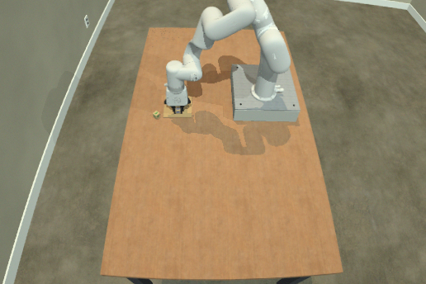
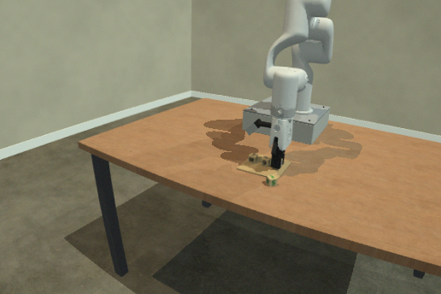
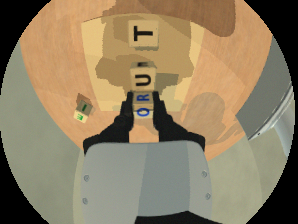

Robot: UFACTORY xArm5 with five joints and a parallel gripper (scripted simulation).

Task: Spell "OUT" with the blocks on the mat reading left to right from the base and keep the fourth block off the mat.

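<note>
My hand is 40 mm to the left of the U block and 10 mm above it. The rest, counted from my hand: tan mat (40 mm to the right, 30 mm below).
</note>
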